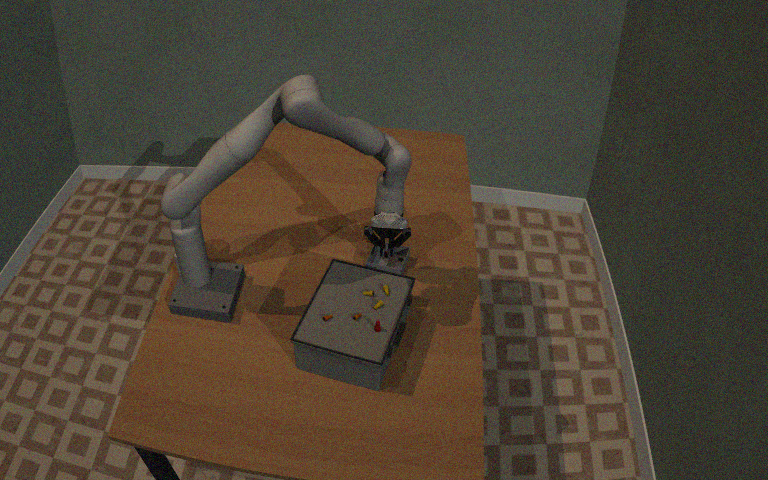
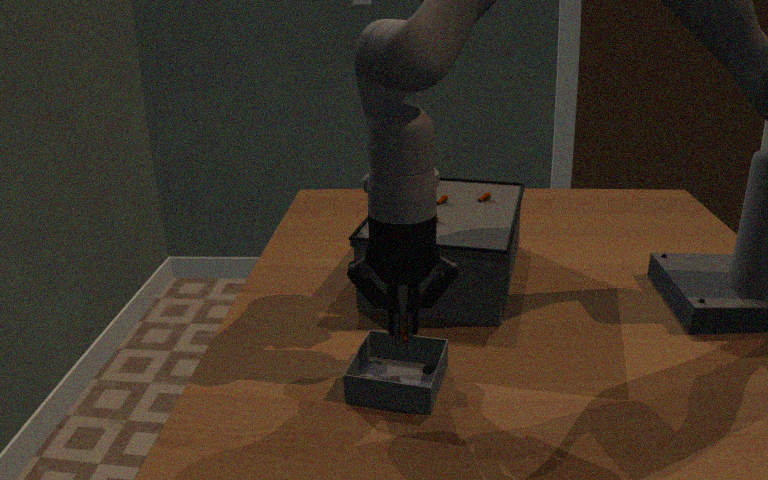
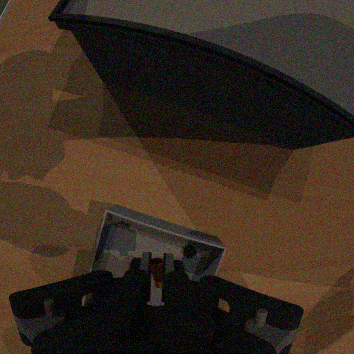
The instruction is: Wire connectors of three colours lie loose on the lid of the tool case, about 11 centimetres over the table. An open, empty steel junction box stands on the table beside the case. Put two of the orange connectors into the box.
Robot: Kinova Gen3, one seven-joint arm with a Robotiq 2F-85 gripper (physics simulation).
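Note:
My gripper points down and is shut on an orange connector, whose lower end shows below the fingertips. The fingertips are over the open steel junction box, close to rim height; the exact gap is hard to tell. No connector is seen lying in the visible part of the box floor. One orange connector and another orange connector lie apart on the grey lid.
Three yellow connectors and a red connector are on the lid. The tall tool case stands close beside the box. The arm's base is on the table.

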